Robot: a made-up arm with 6 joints. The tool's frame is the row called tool. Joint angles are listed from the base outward.
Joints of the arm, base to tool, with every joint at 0 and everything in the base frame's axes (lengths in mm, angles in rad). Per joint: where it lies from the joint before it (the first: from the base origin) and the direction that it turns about. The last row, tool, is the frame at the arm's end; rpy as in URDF.
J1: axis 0.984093 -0.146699 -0.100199 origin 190 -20 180
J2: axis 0 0 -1 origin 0 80 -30
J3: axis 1 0 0 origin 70 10 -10
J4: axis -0.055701 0.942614 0.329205 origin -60 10 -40
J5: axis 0.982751 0.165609 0.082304 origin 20 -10 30
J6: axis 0 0 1 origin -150 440 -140
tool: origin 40 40 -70 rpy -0.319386 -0.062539 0.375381
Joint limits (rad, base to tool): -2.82..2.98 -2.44..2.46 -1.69..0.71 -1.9..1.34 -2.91..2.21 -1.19..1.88
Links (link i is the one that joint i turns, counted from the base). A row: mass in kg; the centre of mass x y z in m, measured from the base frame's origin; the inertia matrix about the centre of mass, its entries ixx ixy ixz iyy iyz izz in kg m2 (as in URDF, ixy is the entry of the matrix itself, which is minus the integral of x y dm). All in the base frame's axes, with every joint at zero. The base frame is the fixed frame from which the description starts. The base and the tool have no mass.
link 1: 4.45; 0.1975 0.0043 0.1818; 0.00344 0 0 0.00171 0.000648 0.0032
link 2: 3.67; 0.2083 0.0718 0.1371; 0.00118 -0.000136 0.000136 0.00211 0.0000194 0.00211
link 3: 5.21; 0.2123 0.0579 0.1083; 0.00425 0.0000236 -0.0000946 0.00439 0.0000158 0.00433
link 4: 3; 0.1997 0.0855 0.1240; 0.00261 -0.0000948 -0.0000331 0.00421 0.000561 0.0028
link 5: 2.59; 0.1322 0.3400 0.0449; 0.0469 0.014 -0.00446 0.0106 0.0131 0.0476
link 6: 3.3; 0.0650 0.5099 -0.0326; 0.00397 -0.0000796 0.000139 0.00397 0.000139 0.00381
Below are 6 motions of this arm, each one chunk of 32 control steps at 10 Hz.
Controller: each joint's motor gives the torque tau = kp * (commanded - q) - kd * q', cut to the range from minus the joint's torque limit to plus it. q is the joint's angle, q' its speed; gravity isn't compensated. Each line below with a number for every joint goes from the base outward.
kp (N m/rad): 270 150 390 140 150 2.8
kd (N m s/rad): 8.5 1.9 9.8 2.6 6 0.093
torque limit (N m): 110 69 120 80 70 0.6
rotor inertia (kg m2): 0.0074 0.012 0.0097 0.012 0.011 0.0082
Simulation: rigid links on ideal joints. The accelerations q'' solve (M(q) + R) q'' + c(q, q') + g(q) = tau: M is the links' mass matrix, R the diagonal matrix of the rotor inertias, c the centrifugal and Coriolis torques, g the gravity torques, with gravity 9.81 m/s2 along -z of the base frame. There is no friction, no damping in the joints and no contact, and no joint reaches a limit. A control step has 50 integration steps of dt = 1/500 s. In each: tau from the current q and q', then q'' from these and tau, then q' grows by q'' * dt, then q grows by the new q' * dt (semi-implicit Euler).
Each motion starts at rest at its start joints. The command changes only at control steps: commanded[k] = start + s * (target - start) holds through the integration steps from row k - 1 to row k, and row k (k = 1, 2, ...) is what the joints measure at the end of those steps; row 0 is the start. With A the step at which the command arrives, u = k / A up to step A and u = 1 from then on. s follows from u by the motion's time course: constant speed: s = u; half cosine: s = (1 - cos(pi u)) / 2; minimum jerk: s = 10 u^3 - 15 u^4 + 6 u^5; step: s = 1 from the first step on.
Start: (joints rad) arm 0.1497 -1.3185 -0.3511 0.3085 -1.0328 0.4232
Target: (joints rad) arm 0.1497 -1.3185 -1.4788 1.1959 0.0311 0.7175
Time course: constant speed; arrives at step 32
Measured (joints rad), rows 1 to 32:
1: 0.1096 -1.3226 -0.3765 0.2737 -0.9992 0.3913
2: 0.1108 -1.3164 -0.4102 0.3178 -0.9587 0.3626
3: 0.1017 -1.3135 -0.4452 0.3592 -0.9213 0.3923
4: 0.1000 -1.3142 -0.4813 0.3884 -0.8892 0.4266
5: 0.1070 -1.3171 -0.5171 0.4019 -0.8597 0.4330
6: 0.1166 -1.3194 -0.5523 0.4125 -0.8290 0.4299
7: 0.1213 -1.3197 -0.5873 0.4338 -0.7959 0.4375
8: 0.1191 -1.3180 -0.6225 0.4669 -0.7610 0.4529
9: 0.1152 -1.3161 -0.6578 0.5023 -0.7258 0.4668
10: 0.1152 -1.3154 -0.6930 0.5298 -0.6910 0.4770
11: 0.1200 -1.3162 -0.7284 0.5490 -0.6570 0.4860
12: 0.1255 -1.3179 -0.7642 0.5678 -0.6240 0.4951
13: 0.1274 -1.3191 -0.8003 0.5934 -0.5914 0.5050
14: 0.1258 -1.3190 -0.8363 0.6251 -0.5581 0.5161
15: 0.1242 -1.3178 -0.8718 0.6568 -0.5231 0.5276
16: 0.1254 -1.3167 -0.9072 0.6840 -0.4870 0.5382
17: 0.1285 -1.3168 -0.9431 0.7082 -0.4512 0.5475
18: 0.1306 -1.3179 -0.9794 0.7340 -0.4168 0.5567
19: 0.1302 -1.3191 -1.0158 0.7633 -0.3835 0.5669
20: 0.1288 -1.3194 -1.0520 0.7943 -0.3497 0.5778
21: 0.1286 -1.3189 -1.0880 0.8242 -0.3144 0.5880
22: 0.1296 -1.3184 -1.1241 0.8528 -0.2779 0.5973
23: 0.1303 -1.3183 -1.1604 0.8819 -0.2418 0.6063
24: 0.1297 -1.3186 -1.1967 0.9124 -0.2067 0.6158
25: 0.1284 -1.3192 -1.2330 0.9433 -0.1723 0.6256
26: 0.1275 -1.3198 -1.2694 0.9737 -0.1376 0.6351
27: 0.1270 -1.3201 -1.3059 1.0040 -0.1023 0.6441
28: 0.1262 -1.3200 -1.3421 1.0352 -0.0668 0.6528
29: 0.1249 -1.3198 -1.3782 1.0669 -0.0314 0.6616
30: 0.1235 -1.3200 -1.4144 1.0984 0.0036 0.6704
31: 0.1220 -1.3206 -1.4507 1.1294 0.0382 0.6791
32: 0.1203 -1.3213 -1.4869 1.1606 0.0724 0.6876

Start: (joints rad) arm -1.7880 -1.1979 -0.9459 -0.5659 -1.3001 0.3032
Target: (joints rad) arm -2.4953 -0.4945 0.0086 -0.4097 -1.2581 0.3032
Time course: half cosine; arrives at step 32
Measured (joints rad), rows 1 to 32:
1: -1.7464 -1.2451 -0.9465 -0.6050 -1.3026 0.3095
2: -1.7112 -1.3399 -0.9477 -0.7149 -1.3100 0.2841
3: -1.6881 -1.3914 -0.9392 -0.7833 -1.3020 0.2320
4: -1.7029 -1.3568 -0.9192 -0.7599 -1.2924 0.2159
5: -1.7472 -1.2664 -0.8933 -0.6743 -1.2911 0.2483
6: -1.7924 -1.1870 -0.8679 -0.6015 -1.2965 0.2976
7: -1.8152 -1.1640 -0.8429 -0.5945 -1.3043 0.3251
8: -1.8147 -1.1889 -0.8144 -0.6468 -1.3060 0.3093
9: -1.8087 -1.2137 -0.7792 -0.7045 -1.2941 0.2701
10: -1.8209 -1.1964 -0.7372 -0.7171 -1.2769 0.2484
11: -1.8598 -1.1351 -0.6929 -0.6773 -1.2691 0.2591
12: -1.9124 -1.0607 -0.6503 -0.6199 -1.2736 0.2876
13: -1.9573 -1.0056 -0.6089 -0.5879 -1.2827 0.3130
14: -1.9832 -0.9792 -0.5653 -0.5970 -1.2860 0.3195
15: -1.9953 -0.9658 -0.5166 -0.6265 -1.2757 0.3053
16: -2.0098 -0.9425 -0.4630 -0.6424 -1.2545 0.2873
17: -2.0392 -0.9006 -0.4092 -0.6282 -1.2352 0.2831
18: -2.0825 -0.8480 -0.3602 -0.5953 -1.2285 0.2946
19: -2.1275 -0.7978 -0.3168 -0.5672 -1.2336 0.3105
20: -2.1632 -0.7571 -0.2757 -0.5583 -1.2407 0.3192
21: -2.1875 -0.7253 -0.2329 -0.5634 -1.2390 0.3172
22: -2.2060 -0.6970 -0.1875 -0.5669 -1.2252 0.3098
23: -2.2256 -0.6683 -0.1425 -0.5596 -1.2061 0.3050
24: -2.2491 -0.6387 -0.1026 -0.5454 -1.1919 0.3064
25: -2.2742 -0.6096 -0.0702 -0.5334 -1.1880 0.3110
26: -2.2974 -0.5830 -0.0441 -0.5280 -1.1916 0.3143
27: -2.3163 -0.5607 -0.0218 -0.5263 -1.1957 0.3149
28: -2.3304 -0.5437 -0.0013 -0.5233 -1.1950 0.3144
29: -2.3400 -0.5317 0.0170 -0.5183 -1.1890 0.3142
30: -2.3457 -0.5233 0.0313 -0.5142 -1.1816 0.3143
31: -2.3484 -0.5178 0.0400 -0.5135 -1.1768 0.3140
32: -2.3489 -0.5150 0.0423 -0.5157 -1.1764 0.3133

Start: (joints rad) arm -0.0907 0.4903 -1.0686 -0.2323 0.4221 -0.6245
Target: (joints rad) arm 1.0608 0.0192 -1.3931 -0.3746 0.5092 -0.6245
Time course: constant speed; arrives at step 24
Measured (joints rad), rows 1 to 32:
1: -0.0969 0.4714 -1.0834 -0.2501 0.4034 -0.6552
2: -0.0884 0.4378 -1.1187 -0.2669 0.3536 -0.6716
3: -0.0624 0.4203 -1.1428 -0.2803 0.3235 -0.6446
4: -0.0098 0.4057 -1.1515 -0.2853 0.3311 -0.6375
5: 0.0581 0.3867 -1.1538 -0.2812 0.3650 -0.6539
6: 0.1228 0.3713 -1.1585 -0.2818 0.3943 -0.6589
7: 0.1710 0.3513 -1.1726 -0.2883 0.4004 -0.6527
8: 0.2034 0.3273 -1.1952 -0.2994 0.3842 -0.6455
9: 0.2323 0.3056 -1.2191 -0.3120 0.3602 -0.6416
10: 0.2696 0.2853 -1.2381 -0.3211 0.3469 -0.6410
11: 0.3191 0.2667 -1.2504 -0.3256 0.3518 -0.6409
12: 0.3758 0.2489 -1.2591 -0.3282 0.3679 -0.6415
13: 0.4308 0.2300 -1.2694 -0.3316 0.3822 -0.6419
14: 0.4781 0.2095 -1.2842 -0.3377 0.3858 -0.6397
15: 0.5184 0.1881 -1.3027 -0.3461 0.3788 -0.6354
16: 0.5573 0.1669 -1.3218 -0.3548 0.3688 -0.6314
17: 0.6003 0.1468 -1.3386 -0.3620 0.3639 -0.6291
18: 0.6490 0.1276 -1.3522 -0.3673 0.3674 -0.6282
19: 0.7010 0.1085 -1.3641 -0.3717 0.3763 -0.6277
20: 0.7521 0.0890 -1.3768 -0.3764 0.3844 -0.6265
21: 0.8000 0.0688 -1.3914 -0.3823 0.3878 -0.6239
22: 0.8449 0.0482 -1.4078 -0.3891 0.3866 -0.6206
23: 0.8893 0.0277 -1.4244 -0.3959 0.3841 -0.6173
24: 0.9357 0.0076 -1.4399 -0.4021 0.3841 -0.6149
25: 0.9444 0.0072 -1.4350 -0.3980 0.3966 -0.6212
26: 0.9438 0.0060 -1.4348 -0.3965 0.4027 -0.6221
27: 0.9401 0.0057 -1.4376 -0.3995 0.3947 -0.6173
28: 0.9333 0.0042 -1.4415 -0.4006 0.3851 -0.6164
29: 0.9296 0.0039 -1.4435 -0.4012 0.3794 -0.6163
30: 0.9310 0.0045 -1.4425 -0.4007 0.3806 -0.6166
31: 0.9351 0.0053 -1.4400 -0.3995 0.3867 -0.6177
32: 0.9388 0.0059 -1.4379 -0.3987 0.3923 -0.6188

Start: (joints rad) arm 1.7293 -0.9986 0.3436 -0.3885 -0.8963 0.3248
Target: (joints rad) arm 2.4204 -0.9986 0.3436 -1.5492 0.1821 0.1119
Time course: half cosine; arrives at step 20
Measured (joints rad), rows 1 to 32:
1: 1.6994 -1.0260 0.3342 -0.3620 -0.8984 0.3365
2: 1.6485 -1.0817 0.3189 -0.2897 -0.9021 0.3465
3: 1.6135 -1.1359 0.3096 -0.2409 -0.8808 0.3460
4: 1.6281 -1.1601 0.3129 -0.2653 -0.8254 0.3422
5: 1.6953 -1.1414 0.3253 -0.3717 -0.7450 0.3258
6: 1.7949 -1.0886 0.3386 -0.5280 -0.6593 0.2958
7: 1.8988 -1.0284 0.3493 -0.6914 -0.5793 0.2744
8: 1.9880 -0.9896 0.3579 -0.8307 -0.5007 0.2695
9: 2.0587 -0.9875 0.3650 -0.9335 -0.4116 0.2657
10: 2.1178 -1.0185 0.3716 -1.0083 -0.3043 0.2491
11: 2.1760 -1.0635 0.3789 -1.0763 -0.1819 0.2225
12: 2.2406 -1.0969 0.3885 -1.1553 -0.0596 0.1947
13: 2.3088 -1.1025 0.3990 -1.2463 0.0398 0.1687
14: 2.3679 -1.0847 0.4042 -1.3354 0.1015 0.1456
15: 2.4094 -1.0594 0.4008 -1.4117 0.1333 0.1316
16: 2.4396 -1.0397 0.3955 -1.4739 0.1560 0.1281
17: 2.4685 -1.0338 0.3952 -1.5225 0.1841 0.1243
18: 2.4953 -1.0425 0.3990 -1.5549 0.2189 0.1114
19: 2.5105 -1.0594 0.4007 -1.5678 0.2520 0.0957
20: 2.5093 -1.0746 0.3970 -1.5638 0.2728 0.0904
21: 2.5003 -1.0792 0.3911 -1.5566 0.2781 0.0979
22: 2.4965 -1.0710 0.3889 -1.5582 0.2719 0.1068
23: 2.5003 -1.0562 0.3916 -1.5663 0.2597 0.1069
24: 2.5055 -1.0437 0.3946 -1.5743 0.2479 0.1020
25: 2.5070 -1.0394 0.3950 -1.5770 0.2419 0.1006
26: 2.5051 -1.0442 0.3935 -1.5742 0.2439 0.1034
27: 2.5028 -1.0542 0.3921 -1.5692 0.2520 0.1053
28: 2.5021 -1.0633 0.3920 -1.5651 0.2612 0.1037
29: 2.5024 -1.0671 0.3927 -1.5635 0.2665 0.1010
30: 2.5028 -1.0645 0.3931 -1.5644 0.2656 0.1003
31: 2.5028 -1.0579 0.3929 -1.5669 0.2601 0.1017
32: 2.5030 -1.0514 0.3928 -1.5698 0.2535 0.1035

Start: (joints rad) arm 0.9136 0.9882 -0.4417 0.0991 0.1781 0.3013
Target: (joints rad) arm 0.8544 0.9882 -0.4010 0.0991 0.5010 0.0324
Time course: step
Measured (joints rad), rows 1 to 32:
1: 0.7410 0.9953 -0.4457 0.0683 0.3658 0.1324
2: 0.7212 1.1130 -0.4481 0.0384 0.3672 -0.0348
3: 0.7135 1.1412 -0.4480 0.0288 0.3634 -0.0295
4: 0.7198 1.0624 -0.4506 0.0447 0.3609 0.0477
5: 0.7305 0.9835 -0.4511 0.0648 0.3633 0.0905
6: 0.7351 0.9935 -0.4485 0.0662 0.3700 0.0868
7: 0.7323 1.0661 -0.4452 0.0530 0.3771 0.0572
8: 0.7277 1.1094 -0.4438 0.0437 0.3792 0.0280
9: 0.7267 1.0802 -0.4462 0.0468 0.3744 0.0269
10: 0.7284 1.0236 -0.4497 0.0565 0.3674 0.0542
11: 0.7288 1.0074 -0.4511 0.0599 0.3637 0.0787
12: 0.7267 1.0424 -0.4499 0.0531 0.3651 0.0719
13: 0.7250 1.0801 -0.4476 0.0461 0.3693 0.0450
14: 0.7263 1.0782 -0.4466 0.0471 0.3722 0.0324
15: 0.7296 1.0461 -0.4473 0.0539 0.3724 0.0463
16: 0.7314 1.0252 -0.4482 0.0583 0.3712 0.0665
17: 0.7299 1.0368 -0.4485 0.0557 0.3701 0.0691
18: 0.7269 1.0621 -0.4482 0.0500 0.3696 0.0542
19: 0.7254 1.0702 -0.4481 0.0477 0.3691 0.0421
20: 0.7264 1.0551 -0.4485 0.0506 0.3685 0.0457
21: 0.7284 1.0377 -0.4488 0.0546 0.3685 0.0582
22: 0.7293 1.0381 -0.4485 0.0552 0.3695 0.0640
23: 0.7286 1.0526 -0.4478 0.0525 0.3707 0.0578
24: 0.7277 1.0626 -0.4475 0.0503 0.3713 0.0487
25: 0.7276 1.0578 -0.4478 0.0509 0.3706 0.0474
26: 0.7281 1.0460 -0.4484 0.0530 0.3694 0.0540
27: 0.7283 1.0417 -0.4488 0.0539 0.3687 0.0597
28: 0.7279 1.0483 -0.4485 0.0527 0.3690 0.0583
29: 0.7274 1.0564 -0.4481 0.0511 0.3697 0.0527
30: 0.7275 1.0568 -0.4479 0.0511 0.3702 0.0498
31: 0.7281 1.0504 -0.4481 0.0524 0.3702 0.0524
32: 0.7286 1.0456 -0.4483 0.0535 0.3699 0.0566

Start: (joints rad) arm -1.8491 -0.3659 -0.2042 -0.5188 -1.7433 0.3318
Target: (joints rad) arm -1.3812 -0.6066 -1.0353 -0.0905 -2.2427 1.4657
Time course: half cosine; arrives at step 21
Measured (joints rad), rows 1 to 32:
1: -1.7932 -0.4176 -0.2040 -0.5483 -1.7340 0.3647
2: -1.7385 -0.5088 -0.1975 -0.6067 -1.6611 0.3786
3: -1.6849 -0.5476 -0.1930 -0.6094 -1.5934 0.3603
4: -1.6657 -0.5394 -0.2117 -0.5680 -1.5845 0.3938
5: -1.6728 -0.5160 -0.2646 -0.5253 -1.6477 0.4819
6: -1.6823 -0.5049 -0.3384 -0.4950 -1.7487 0.5735
7: -1.6763 -0.5187 -0.4115 -0.4691 -1.8375 0.6564
8: -1.6501 -0.5544 -0.4716 -0.4436 -1.8842 0.7424
9: -1.6106 -0.5995 -0.5209 -0.4186 -1.8947 0.8278
10: -1.5701 -0.6393 -0.5700 -0.3920 -1.8985 0.9083
11: -1.5386 -0.6646 -0.6286 -0.3594 -1.9241 0.9912
12: -1.5179 -0.6738 -0.6972 -0.3191 -1.9791 1.0799
13: -1.5024 -0.6739 -0.7692 -0.2748 -2.0502 1.1686
14: -1.4862 -0.6784 -0.8356 -0.2346 -2.1159 1.2505
15: -1.4677 -0.6965 -0.8909 -0.2031 -2.1617 1.3228
16: -1.4484 -0.7221 -0.9342 -0.1794 -2.1863 1.3855
17: -1.4303 -0.7388 -0.9682 -0.1589 -2.1998 1.4379
18: -1.4148 -0.7390 -0.9965 -0.1393 -2.2138 1.4778
19: -1.4038 -0.7312 -1.0200 -0.1222 -2.2320 1.5043
20: -1.3993 -0.7289 -1.0368 -0.1115 -2.2499 1.5192
21: -1.4009 -0.7357 -1.0438 -0.1088 -2.2596 1.5247
22: -1.4026 -0.7436 -1.0426 -0.1103 -2.2574 1.5240
23: -1.4000 -0.7445 -1.0383 -0.1117 -2.2472 1.5223
24: -1.3960 -0.7391 -1.0345 -0.1118 -2.2380 1.5211
25: -1.3939 -0.7352 -1.0335 -0.1114 -2.2351 1.5198
26: -1.3951 -0.7370 -1.0351 -0.1114 -2.2383 1.5195
27: -1.3979 -0.7414 -1.0377 -0.1118 -2.2439 1.5212
28: -1.3996 -0.7428 -1.0391 -0.1116 -2.2476 1.5230
29: -1.3991 -0.7399 -1.0389 -0.1109 -2.2478 1.5228
30: -1.3975 -0.7368 -1.0376 -0.1105 -2.2454 1.5211
31: -1.3965 -0.7370 -1.0364 -0.1108 -2.2425 1.5201
32: -1.3967 -0.7398 -1.0361 -0.1116 -2.2411 1.5207

